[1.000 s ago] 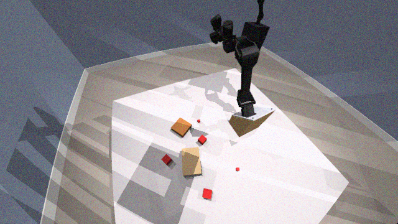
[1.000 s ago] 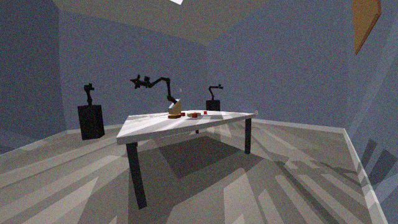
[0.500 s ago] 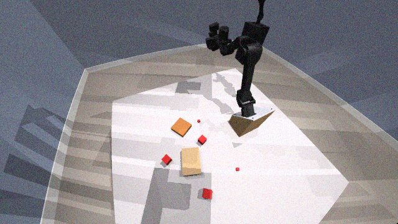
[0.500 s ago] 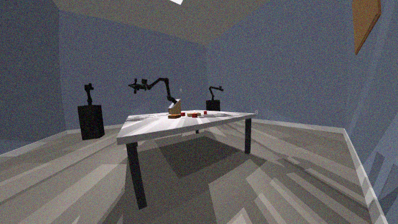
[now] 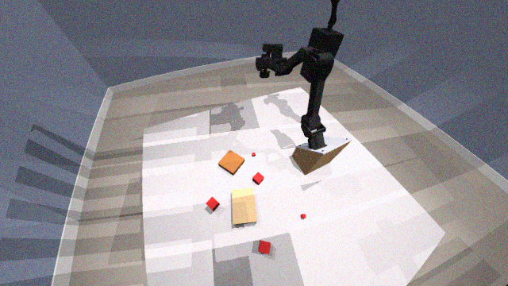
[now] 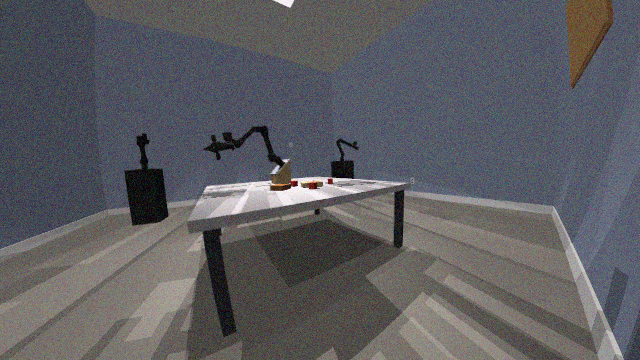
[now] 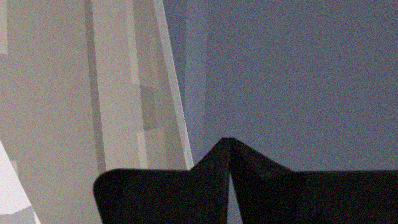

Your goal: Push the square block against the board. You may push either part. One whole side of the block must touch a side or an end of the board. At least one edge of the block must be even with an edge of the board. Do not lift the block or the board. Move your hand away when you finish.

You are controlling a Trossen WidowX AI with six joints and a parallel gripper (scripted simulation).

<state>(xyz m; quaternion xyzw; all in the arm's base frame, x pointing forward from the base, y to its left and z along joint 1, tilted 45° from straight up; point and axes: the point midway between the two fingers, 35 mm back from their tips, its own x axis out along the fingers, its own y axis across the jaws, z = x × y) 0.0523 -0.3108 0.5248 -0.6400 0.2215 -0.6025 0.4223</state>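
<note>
The square block is 32 cm ahead of my gripper tip, 50 cm to the left of it and 30 cm below it. Round my gripper tip: tan board (32 cm ahead, 73 cm to the left, 30 cm below).
</note>
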